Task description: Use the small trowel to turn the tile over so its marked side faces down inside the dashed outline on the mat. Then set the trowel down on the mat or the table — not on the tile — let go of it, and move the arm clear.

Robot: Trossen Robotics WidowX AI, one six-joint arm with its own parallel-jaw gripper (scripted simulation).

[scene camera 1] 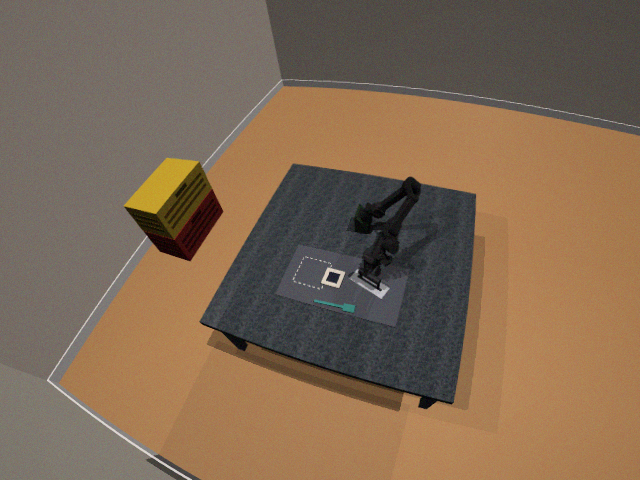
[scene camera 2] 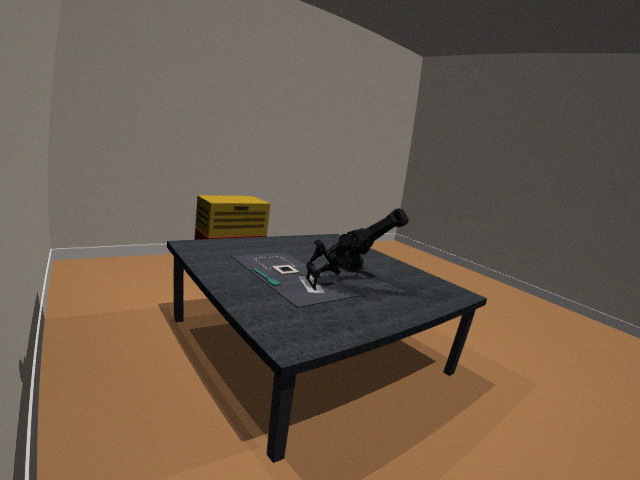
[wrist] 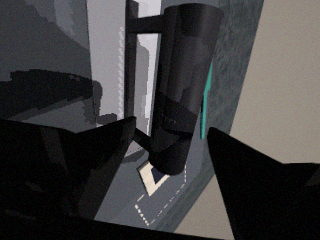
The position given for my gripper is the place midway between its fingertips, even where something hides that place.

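There is a trowel [wrist: 123,48] that I can see, and with it my gripper [wrist: 172,126]. That gripper is open and holds nothing.
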